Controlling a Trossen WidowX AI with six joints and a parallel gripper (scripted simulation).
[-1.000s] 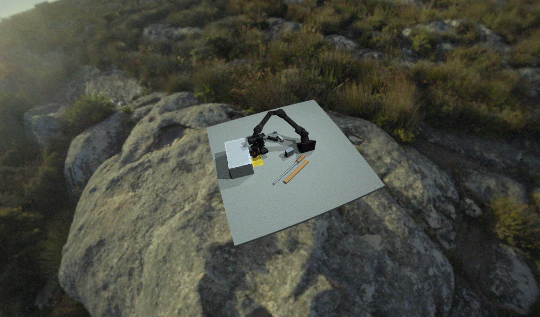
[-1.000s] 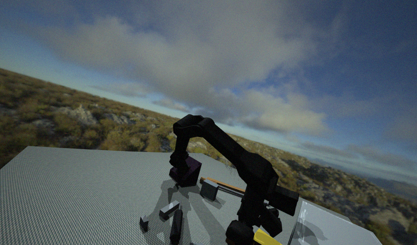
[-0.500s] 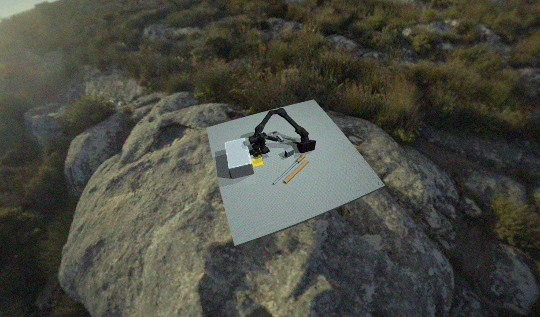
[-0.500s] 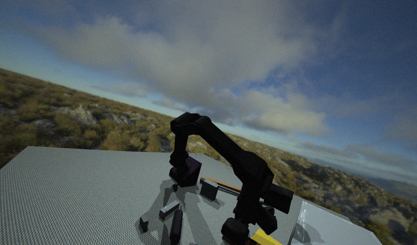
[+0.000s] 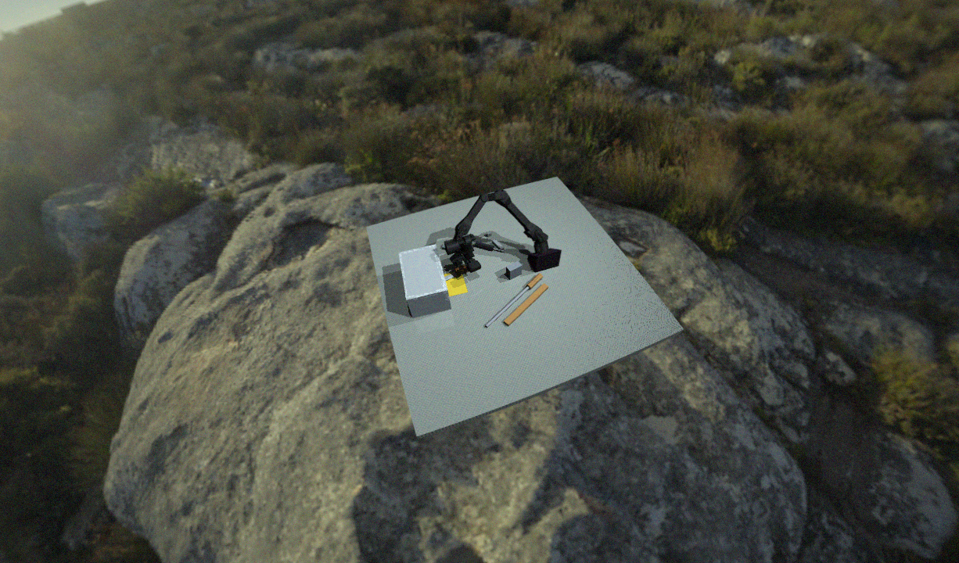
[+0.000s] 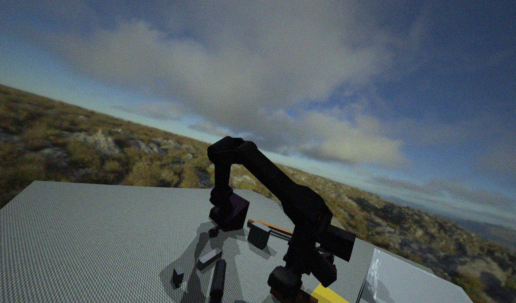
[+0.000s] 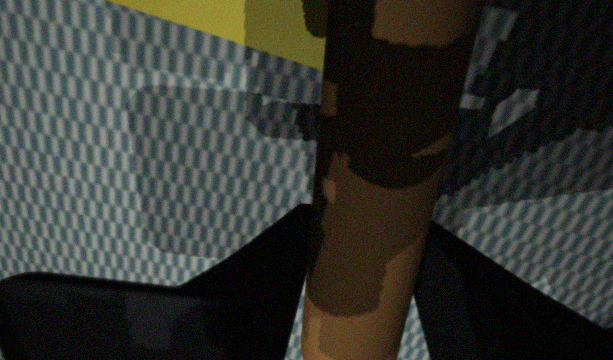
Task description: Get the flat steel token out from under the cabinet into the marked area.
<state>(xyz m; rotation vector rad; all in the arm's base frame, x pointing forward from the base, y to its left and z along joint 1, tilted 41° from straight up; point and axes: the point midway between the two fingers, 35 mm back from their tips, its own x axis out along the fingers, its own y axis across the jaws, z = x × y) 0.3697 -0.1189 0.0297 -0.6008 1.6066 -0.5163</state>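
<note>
The grey bar is 21 cm behind my gripper tip and 8 cm to the right of it. From my gripper tip the other things lie so: grey block (19 cm behind, 13 cm to the left, 3 cm above); small grey cube (20 cm behind, 18 cm to the right); wooden stick (33 cm to the left, 17 cm behind).
</note>
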